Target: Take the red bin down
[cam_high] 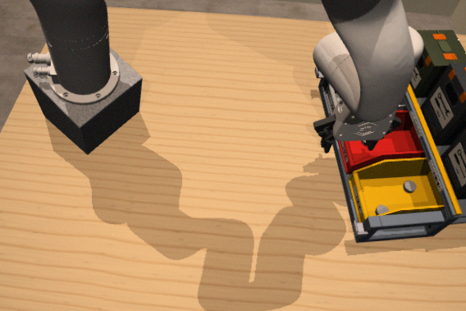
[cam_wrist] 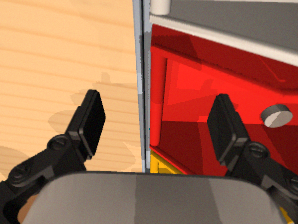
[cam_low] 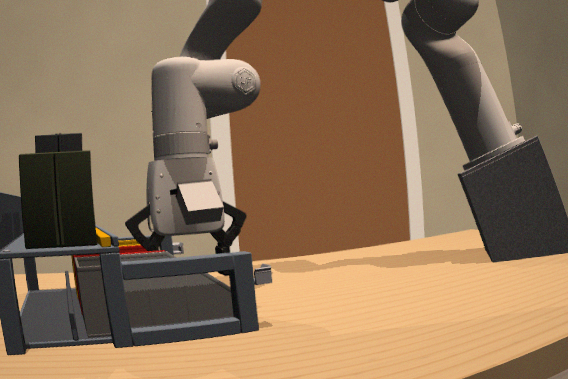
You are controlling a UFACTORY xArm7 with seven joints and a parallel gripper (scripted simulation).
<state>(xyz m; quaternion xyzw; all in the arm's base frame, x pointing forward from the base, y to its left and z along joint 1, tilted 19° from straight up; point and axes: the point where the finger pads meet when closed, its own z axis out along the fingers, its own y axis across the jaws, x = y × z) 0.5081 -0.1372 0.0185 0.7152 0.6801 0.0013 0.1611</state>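
The red open bin is 8 cm ahead of my hand and 1 cm to the right of it. The rest, counted from my hand: dark box (19 cm ahead, 10 cm to the left, 11 cm above); yellow open bin (7 cm ahead, 12 cm to the right).
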